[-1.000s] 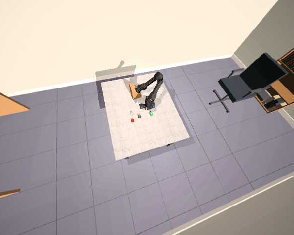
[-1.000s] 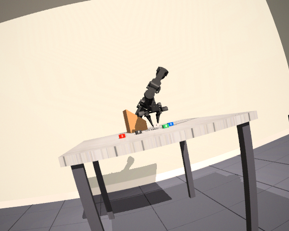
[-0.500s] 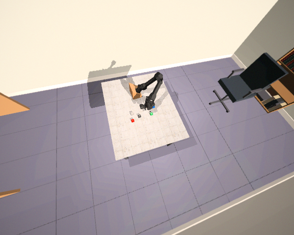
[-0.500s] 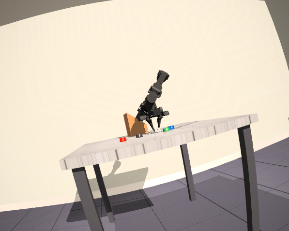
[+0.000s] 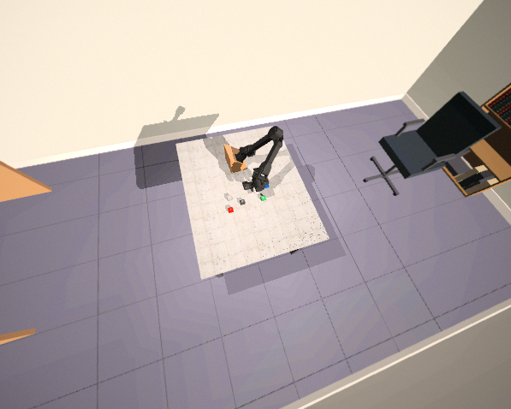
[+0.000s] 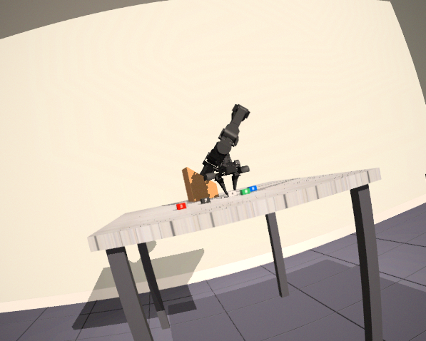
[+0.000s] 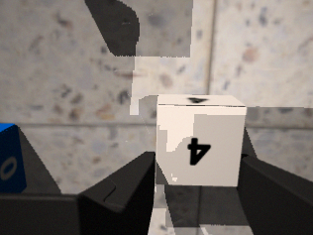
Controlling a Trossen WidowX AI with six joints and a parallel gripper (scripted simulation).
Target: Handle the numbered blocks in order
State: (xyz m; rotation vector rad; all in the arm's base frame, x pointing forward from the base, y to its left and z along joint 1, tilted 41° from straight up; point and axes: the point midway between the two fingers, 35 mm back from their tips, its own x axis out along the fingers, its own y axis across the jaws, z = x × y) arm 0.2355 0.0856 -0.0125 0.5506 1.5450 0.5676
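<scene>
My gripper tip is now 1 cm short of the white block. Round my gripper tip: blue block 10 cm to the left; then dark block 8 cm ahead, 12 cm to the right; then green block 9 cm ahead, 3 cm to the left.
</scene>
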